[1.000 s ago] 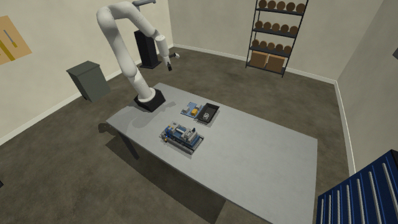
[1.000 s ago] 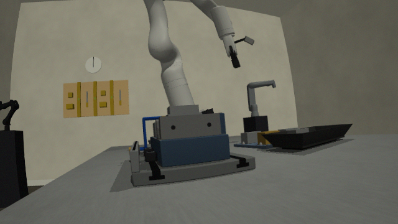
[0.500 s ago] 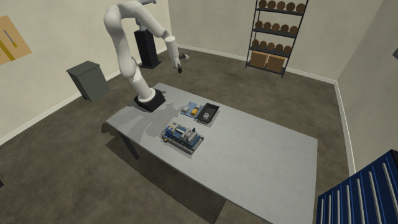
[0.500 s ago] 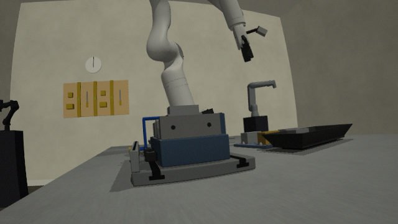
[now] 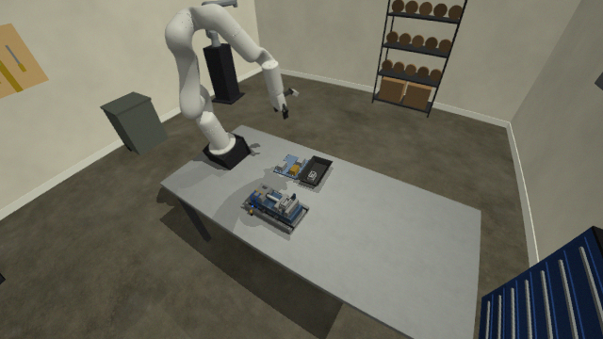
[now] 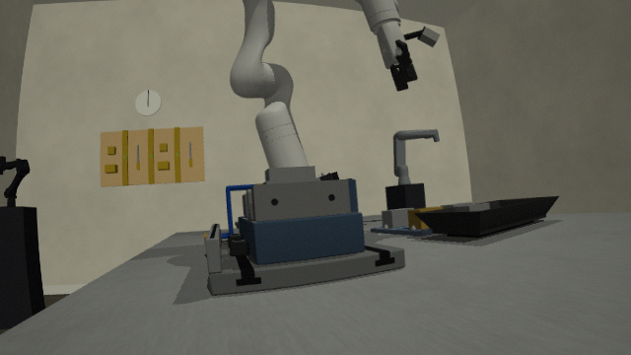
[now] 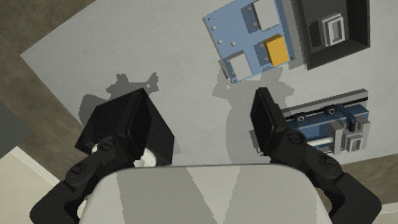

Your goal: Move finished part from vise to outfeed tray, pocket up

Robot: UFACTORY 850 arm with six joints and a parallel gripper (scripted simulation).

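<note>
My hand is 400 mm to the left of the screw rod, 270 mm above it and 110 mm short of it. Round my hand: blue fixture plate 350 mm below, 70 mm ahead, 60 mm to the right; then yellow block 330 mm below, 110 mm to the right, 110 mm ahead.
</note>
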